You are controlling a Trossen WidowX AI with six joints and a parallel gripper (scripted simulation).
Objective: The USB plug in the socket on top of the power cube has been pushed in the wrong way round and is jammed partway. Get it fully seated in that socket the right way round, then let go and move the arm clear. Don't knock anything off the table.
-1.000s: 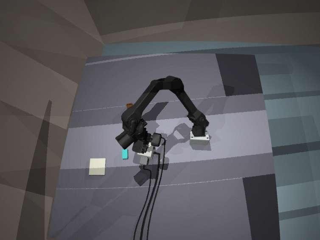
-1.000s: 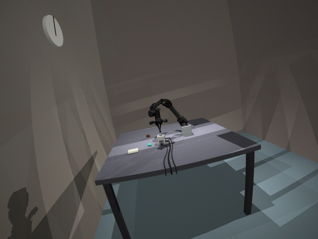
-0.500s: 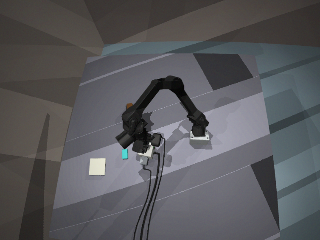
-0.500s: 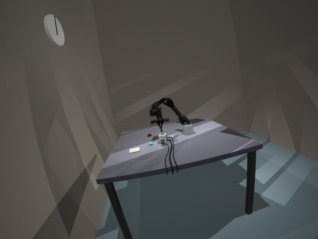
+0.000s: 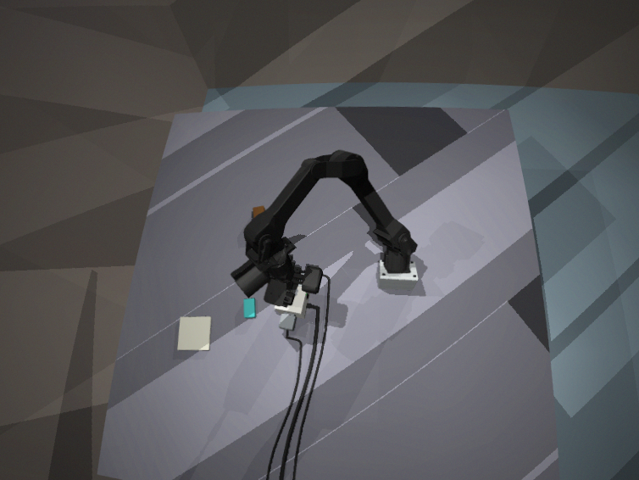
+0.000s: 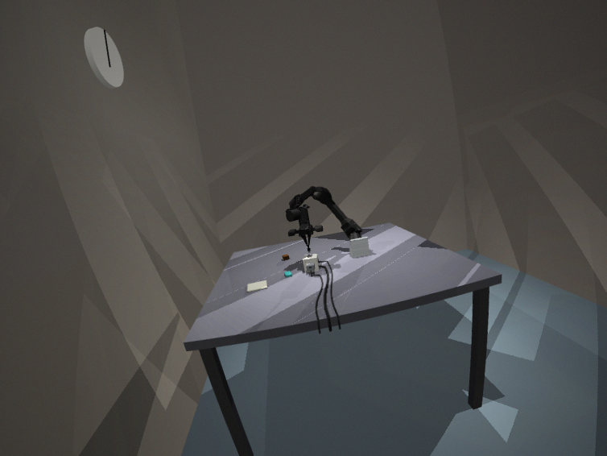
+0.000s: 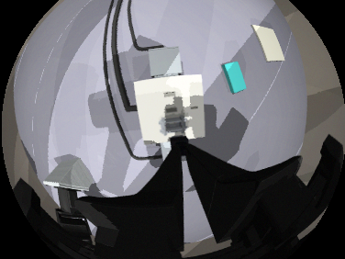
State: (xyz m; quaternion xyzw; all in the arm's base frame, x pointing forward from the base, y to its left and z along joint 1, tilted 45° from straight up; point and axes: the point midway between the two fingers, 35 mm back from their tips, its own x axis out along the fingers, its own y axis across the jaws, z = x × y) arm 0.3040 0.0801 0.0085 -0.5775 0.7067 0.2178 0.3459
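My gripper tip is now 20 mm above the dark USB plug. From my gripper tip the other things lie so: brown block: 280 mm to the right, 120 mm below, 120 mm ahead; then teal block: 140 mm ahead, 120 mm below, 30 mm to the left; then grey socket: 60 mm below.
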